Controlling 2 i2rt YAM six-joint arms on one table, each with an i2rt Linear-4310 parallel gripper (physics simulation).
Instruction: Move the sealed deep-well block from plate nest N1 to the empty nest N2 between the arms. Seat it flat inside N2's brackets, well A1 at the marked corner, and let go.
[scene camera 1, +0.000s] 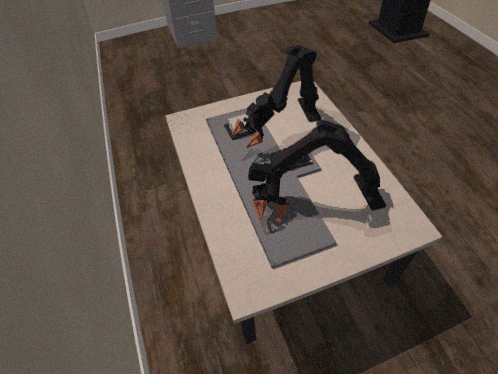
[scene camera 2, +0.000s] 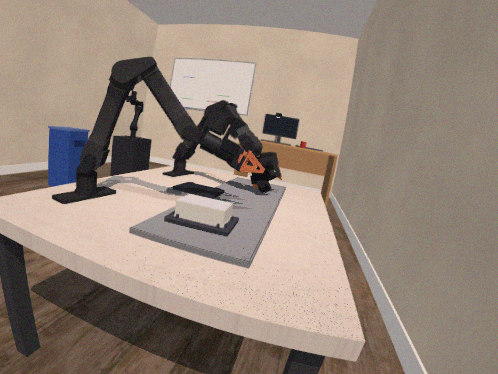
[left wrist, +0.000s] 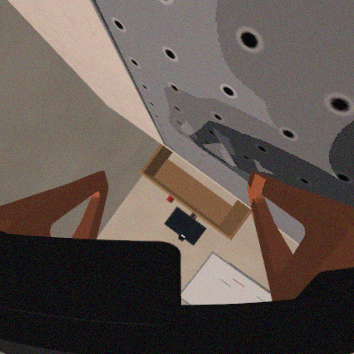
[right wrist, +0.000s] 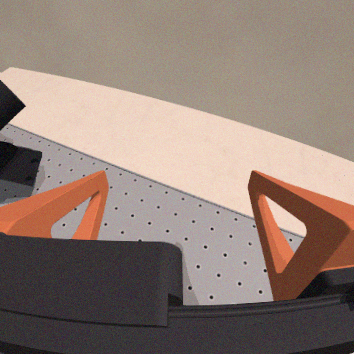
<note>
My right gripper (scene camera 2: 260, 169) is open, with nothing in its grasp. Also in view: a white block (scene camera 2: 195, 208). Also in view: my left gripper (left wrist: 177, 178).
My right gripper also shows in the right wrist view (right wrist: 177, 178). The left wrist view misses the white block: it is out of frame.
</note>
